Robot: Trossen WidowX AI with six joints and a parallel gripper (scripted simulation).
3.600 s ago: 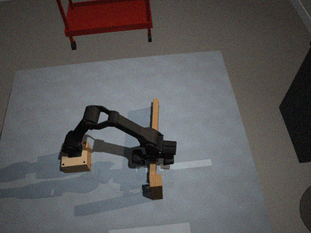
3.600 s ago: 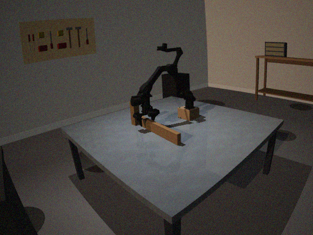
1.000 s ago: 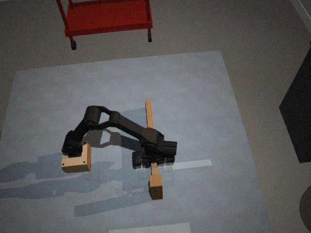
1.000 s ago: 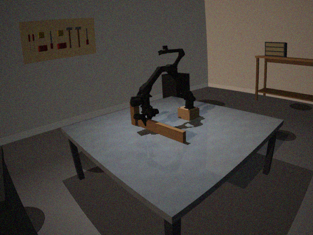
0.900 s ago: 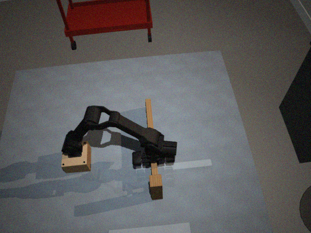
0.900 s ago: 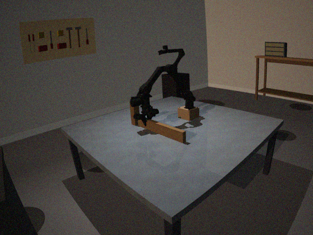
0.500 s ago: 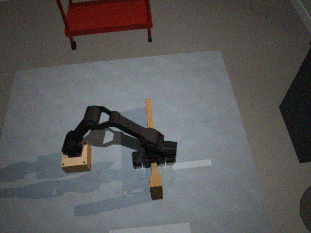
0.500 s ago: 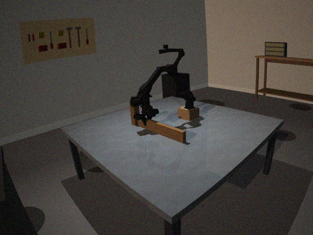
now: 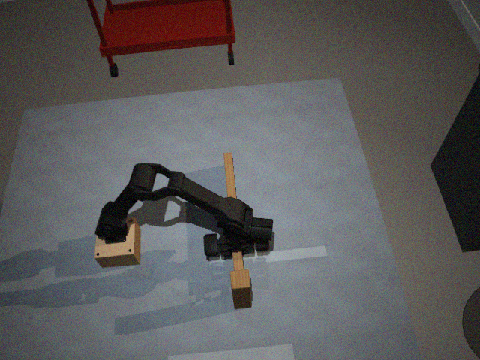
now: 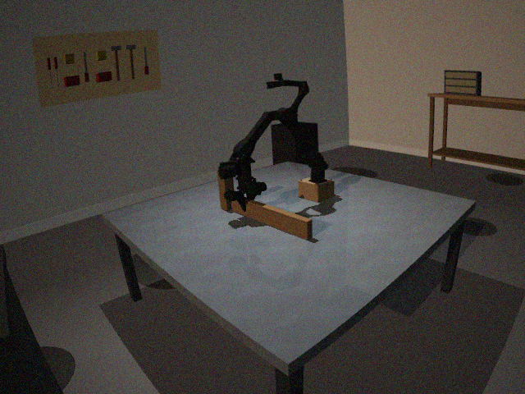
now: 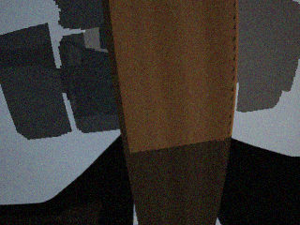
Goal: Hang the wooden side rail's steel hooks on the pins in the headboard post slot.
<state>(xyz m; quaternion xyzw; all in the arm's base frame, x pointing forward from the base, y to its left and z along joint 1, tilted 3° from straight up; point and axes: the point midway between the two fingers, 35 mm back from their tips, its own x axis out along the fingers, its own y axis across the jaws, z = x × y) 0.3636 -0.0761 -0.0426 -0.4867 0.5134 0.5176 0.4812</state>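
The headboard post lies 14 cm to the right of my gripper tip and 6 cm above it.
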